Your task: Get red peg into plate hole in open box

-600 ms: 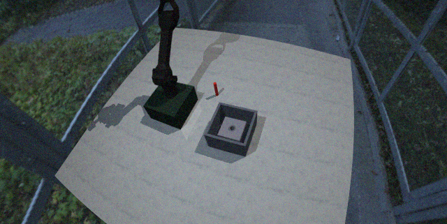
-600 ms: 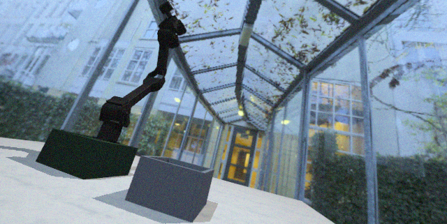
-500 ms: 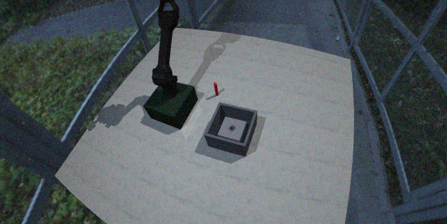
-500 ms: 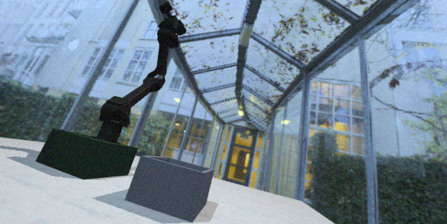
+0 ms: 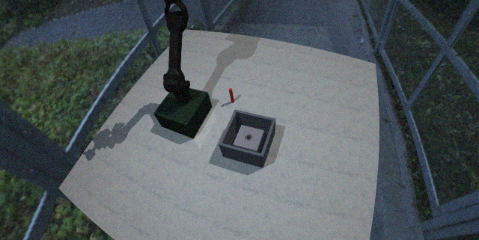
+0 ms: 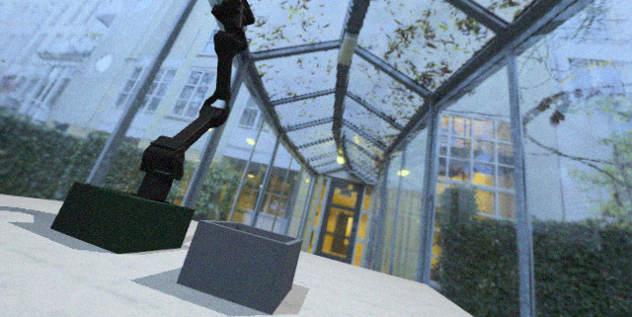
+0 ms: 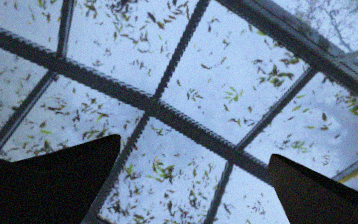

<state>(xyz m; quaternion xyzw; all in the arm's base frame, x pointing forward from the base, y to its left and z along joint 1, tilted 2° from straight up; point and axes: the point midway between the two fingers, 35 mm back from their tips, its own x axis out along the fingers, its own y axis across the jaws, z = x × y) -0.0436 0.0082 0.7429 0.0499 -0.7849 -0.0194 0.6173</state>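
Right now my gripper tip is 83 cm above the red peg, 21 cm short of it and 12 cm to the right of it. Also, from my gripper tip: grey box: 84 cm below, 39 cm ahead, 4 cm to the right; plate: 82 cm below, 39 cm ahead, 4 cm to the right.
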